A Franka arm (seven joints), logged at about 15 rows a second.
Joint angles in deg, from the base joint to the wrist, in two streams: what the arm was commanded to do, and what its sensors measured. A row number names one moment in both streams.
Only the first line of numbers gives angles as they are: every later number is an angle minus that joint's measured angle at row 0.
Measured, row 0: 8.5, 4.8, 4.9, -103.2, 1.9, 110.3, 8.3
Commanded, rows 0 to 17: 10.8, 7.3, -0.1, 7.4, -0.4, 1.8, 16.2; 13.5, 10.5, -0.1, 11.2, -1.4, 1.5, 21.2; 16.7, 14.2, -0.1, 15.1, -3.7, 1.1, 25.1; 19.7, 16.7, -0.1, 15.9, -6.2, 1.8, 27.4; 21.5, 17.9, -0.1, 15.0, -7.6, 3.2, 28.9; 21.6, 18.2, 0.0, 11.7, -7.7, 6.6, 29.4; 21.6, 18.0, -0.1, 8.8, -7.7, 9.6, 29.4; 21.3, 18.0, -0.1, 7.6, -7.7, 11.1, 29.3; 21.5, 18.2, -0.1, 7.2, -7.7, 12.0, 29.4; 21.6, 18.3, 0.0, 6.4, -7.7, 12.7, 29.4; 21.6, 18.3, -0.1, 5.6, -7.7, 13.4, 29.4; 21.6, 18.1, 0.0, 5.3, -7.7, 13.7, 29.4; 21.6, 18.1, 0.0, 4.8, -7.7, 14.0, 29.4; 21.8, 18.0, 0.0, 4.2, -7.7, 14.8, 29.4; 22.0, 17.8, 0.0, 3.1, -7.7, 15.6, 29.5; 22.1, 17.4, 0.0, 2.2, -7.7, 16.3, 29.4; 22.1, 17.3, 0.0, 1.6, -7.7, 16.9, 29.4; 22.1, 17.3, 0.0, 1.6, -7.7, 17.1, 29.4
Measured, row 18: 22.5, 19.3, -0.3, 4.6, -7.0, 15.2, 29.5
